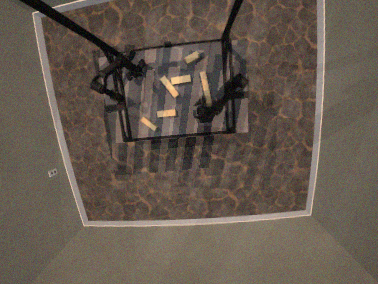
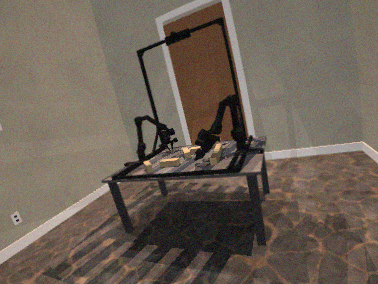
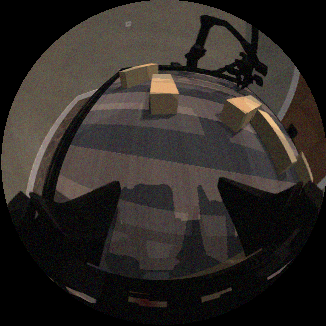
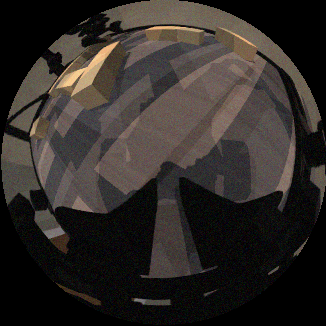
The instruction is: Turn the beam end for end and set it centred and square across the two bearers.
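Seen in the pictures: left gripper, between the fingertips: [image 1: 194, 111] [image 2: 197, 157] [image 3: 169, 184] [image 4: 115, 35]; right gripper, between the fingertips: [image 1: 143, 74] [image 2: 171, 151] [image 3: 239, 87] [image 4: 167, 182]; left arm's base, origin of its link: [image 1: 229, 86] [image 2: 242, 148] [image 4: 61, 72]; right arm's base, origin of its link: [image 1: 120, 98] [image 2: 142, 159] [image 3: 190, 67] [image 4: 306, 153].
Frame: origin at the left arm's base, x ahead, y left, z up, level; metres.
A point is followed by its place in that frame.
The longest pale wooden piece, seemingly the beam [image 1: 205, 86] @(x 0.192, y -0.017, z 0.025 m) [image 2: 216, 154] @(x 0.153, y 0.149, z 0.025 m), lies on the table beside my left gripper. Shorter pale pieces lie apart from it: one crosswise [image 1: 181, 79] @(x 0.376, y -0.088, z 0.028 m) [image 3: 274, 140] @(x 0.366, y -0.064, z 0.013 m), one slanted [image 1: 169, 86] @(x 0.477, y -0.044, z 0.031 m) [image 3: 240, 111] @(x 0.415, y 0.029, z 0.028 m) [image 4: 97, 77] @(x 0.536, y -0.091, z 0.024 m), one nearer the front [image 1: 166, 113] @(x 0.526, y 0.167, z 0.028 m) [image 2: 170, 162] @(x 0.506, y 0.191, z 0.014 m) [image 3: 164, 95] @(x 0.451, y 0.165, z 0.023 m). I cannot tell which two are the bearers. My left gripper [image 1: 201, 116] [image 3: 169, 184] @(x 0.294, y 0.168, z 0.021 m) is open and empty, low over the table near the beam's lower end. My right gripper [image 1: 140, 69] @(x 0.686, y -0.164, z 0.004 m) [image 4: 167, 182] @(x 0.686, y -0.164, z 0.004 m) hangs above the table, nearly closed, with a narrow empty gap.
A small block [image 1: 193, 57] @(x 0.267, y -0.244, z 0.028 m) lies at the back, and a slanted piece [image 1: 148, 124] @(x 0.685, y 0.241, z 0.044 m) [image 2: 148, 166] @(x 0.636, y 0.291, z 0.033 m) [image 4: 237, 44] @(x 0.695, y 0.200, z 0.015 m) near the front left edge. A black frame [image 1: 180, 135] @(x 0.433, y 0.365, z 0.000 m) runs along the table's edges, with tall posts [image 2: 148, 82] @(x 0.875, y -0.370, z 0.695 m) at its back.
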